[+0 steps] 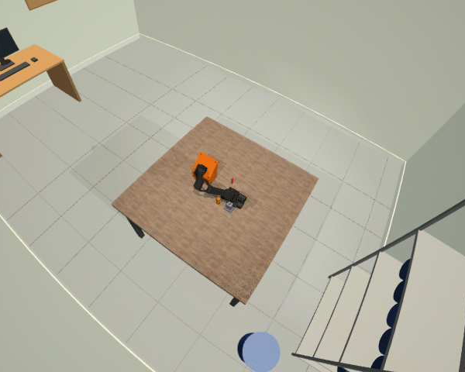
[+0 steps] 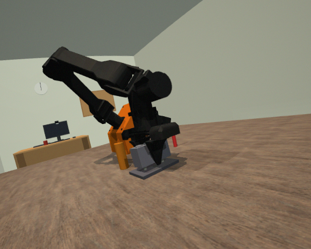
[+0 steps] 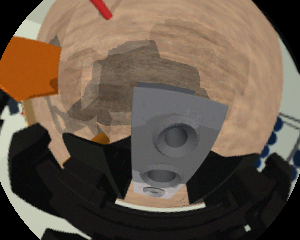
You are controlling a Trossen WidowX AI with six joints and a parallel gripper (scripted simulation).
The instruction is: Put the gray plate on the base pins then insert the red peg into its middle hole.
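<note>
Right now my gripper tip is 10 mm above the flat base. The rest, counted from my gripper tip: red peg: 180 mm to the left, 120 mm behind, 30 mm above; gray plate: 40 mm above; orange cylinder: 100 mm behind, 50 mm to the right, 30 mm above.
</note>
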